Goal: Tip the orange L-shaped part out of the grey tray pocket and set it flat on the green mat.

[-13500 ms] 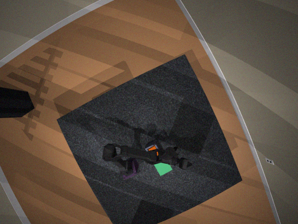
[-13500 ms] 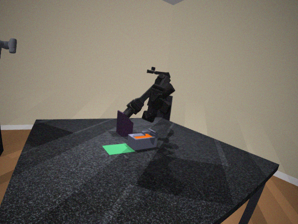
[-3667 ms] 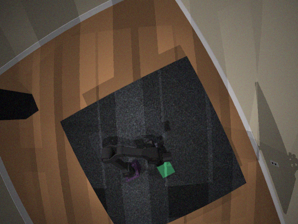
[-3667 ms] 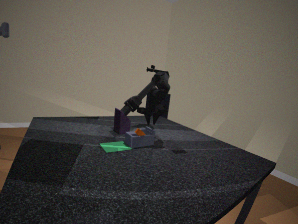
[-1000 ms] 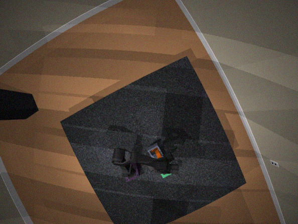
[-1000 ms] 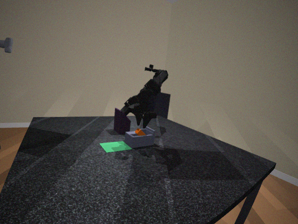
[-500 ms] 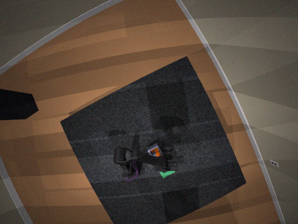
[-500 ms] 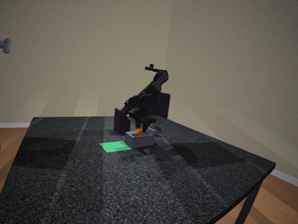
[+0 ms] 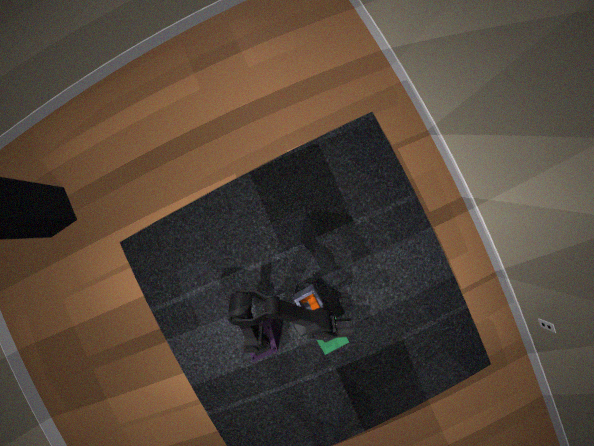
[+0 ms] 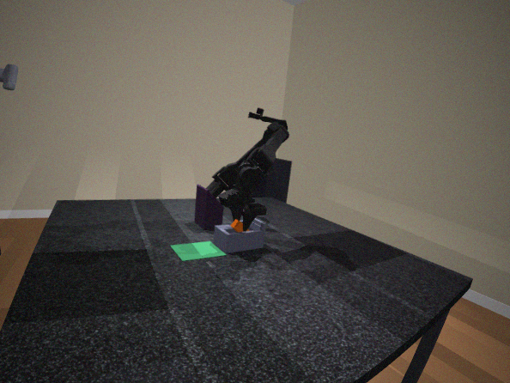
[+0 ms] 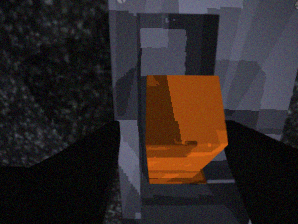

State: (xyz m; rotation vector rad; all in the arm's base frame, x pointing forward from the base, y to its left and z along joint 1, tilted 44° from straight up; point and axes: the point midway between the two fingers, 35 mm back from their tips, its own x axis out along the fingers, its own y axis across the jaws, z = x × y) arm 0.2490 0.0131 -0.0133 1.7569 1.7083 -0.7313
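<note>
My gripper tip is now 15 cm to the left of the green mat, 8 cm above it and 2 cm past it. Also, from my gripper tip: orange L-shaped part 3 cm to the left, 3 cm below, 2 cm behind.
</note>
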